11 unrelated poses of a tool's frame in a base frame.
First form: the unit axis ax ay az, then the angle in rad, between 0 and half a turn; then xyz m.
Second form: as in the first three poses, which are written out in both.
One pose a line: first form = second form
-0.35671 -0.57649 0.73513 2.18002 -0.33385 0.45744 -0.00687 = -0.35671 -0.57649 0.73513 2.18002 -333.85 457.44 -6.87
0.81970 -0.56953 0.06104 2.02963 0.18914 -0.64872 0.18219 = 0.81970 -0.56953 0.06104 2.02963 189.14 -648.72 182.19
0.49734 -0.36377 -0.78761 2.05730 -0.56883 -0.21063 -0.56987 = 0.49734 -0.36377 -0.78761 2.05730 -568.83 -210.63 -569.87
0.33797 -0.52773 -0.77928 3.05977 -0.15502 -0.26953 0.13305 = 0.33797 -0.52773 -0.77928 3.05977 -155.02 -269.53 133.05
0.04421 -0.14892 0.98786 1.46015 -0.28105 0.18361 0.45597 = 0.04421 -0.14892 0.98786 1.46015 -281.05 183.61 455.97
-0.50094 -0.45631 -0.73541 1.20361 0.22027 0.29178 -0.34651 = -0.50094 -0.45631 -0.73541 1.20361 220.27 291.78 -346.51
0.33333 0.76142 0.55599 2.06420 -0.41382 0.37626 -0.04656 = 0.33333 0.76142 0.55599 2.06420 -413.82 376.26 -46.56
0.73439 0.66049 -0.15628 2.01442 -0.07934 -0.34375 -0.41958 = 0.73439 0.66049 -0.15628 2.01442 -79.34 -343.75 -419.58
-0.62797 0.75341 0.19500 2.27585 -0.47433 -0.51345 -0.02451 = -0.62797 0.75341 0.19500 2.27585 -474.33 -513.45 -24.51
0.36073 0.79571 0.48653 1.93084 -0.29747 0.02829 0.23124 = 0.36073 0.79571 0.48653 1.93084 -297.47 28.29 231.24
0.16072 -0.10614 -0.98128 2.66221 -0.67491 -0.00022 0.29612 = 0.16072 -0.10614 -0.98128 2.66221 -674.91 -0.22 296.12
